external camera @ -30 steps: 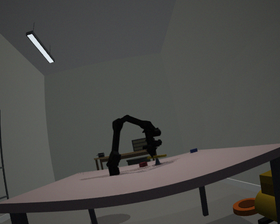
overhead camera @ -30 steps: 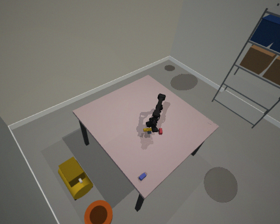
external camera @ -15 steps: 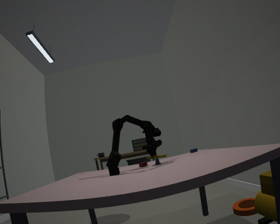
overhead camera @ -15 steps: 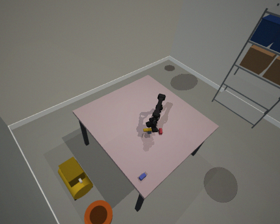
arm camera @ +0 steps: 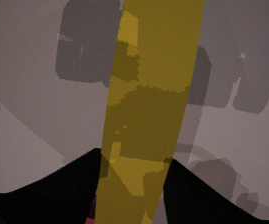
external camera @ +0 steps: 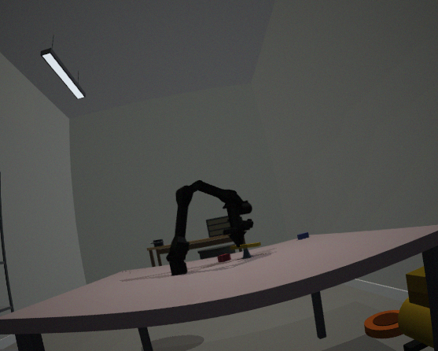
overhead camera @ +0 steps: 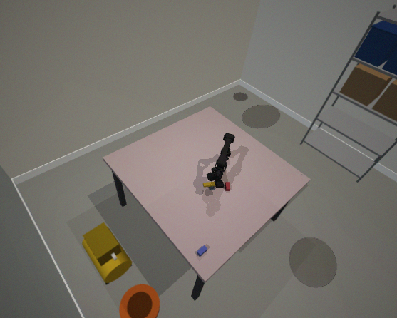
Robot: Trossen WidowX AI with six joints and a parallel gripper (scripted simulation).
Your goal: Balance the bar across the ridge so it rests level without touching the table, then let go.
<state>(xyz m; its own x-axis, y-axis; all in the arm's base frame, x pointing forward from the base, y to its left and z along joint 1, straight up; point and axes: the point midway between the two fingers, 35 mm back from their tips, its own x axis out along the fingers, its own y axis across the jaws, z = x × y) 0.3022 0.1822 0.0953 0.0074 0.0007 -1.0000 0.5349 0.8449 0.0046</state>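
Right now the yellow bar is 2 cm ahead of my gripper tip and 1 cm to the right of it. Round my gripper tip: small red block (9 cm behind, 6 cm to the left, 4 cm below); then blue block (44 cm ahead, 32 cm to the left, 4 cm below).
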